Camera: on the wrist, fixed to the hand. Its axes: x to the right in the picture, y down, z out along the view.
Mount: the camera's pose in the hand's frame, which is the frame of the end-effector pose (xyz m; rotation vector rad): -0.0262 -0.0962 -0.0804 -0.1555 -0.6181 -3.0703
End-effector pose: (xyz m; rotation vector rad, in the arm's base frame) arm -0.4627 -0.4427 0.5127 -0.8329 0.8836 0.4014
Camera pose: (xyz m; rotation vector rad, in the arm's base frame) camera -0.4599 -0.5651 0.5502 -1.1113 -1.4905 -1.8756
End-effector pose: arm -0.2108 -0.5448 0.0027 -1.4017 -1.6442 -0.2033
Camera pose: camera -0.2515 -0.6467 0.0687 -1.6827 1.7765 1.0344
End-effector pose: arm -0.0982 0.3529 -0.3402 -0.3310 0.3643 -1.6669
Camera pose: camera -0.2152 0.3937 -0.3726 0.7456 0.5206 1.3360
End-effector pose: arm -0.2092 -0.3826 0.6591 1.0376 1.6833 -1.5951
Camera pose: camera -0.2697 -0.3044 0.7405 1.8644 -0.8813 0.8364
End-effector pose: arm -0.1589 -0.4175 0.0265 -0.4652 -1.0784 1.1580
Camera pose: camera -0.0413 -0.4607 0.0533 1.3585 -0.9189 -1.6331
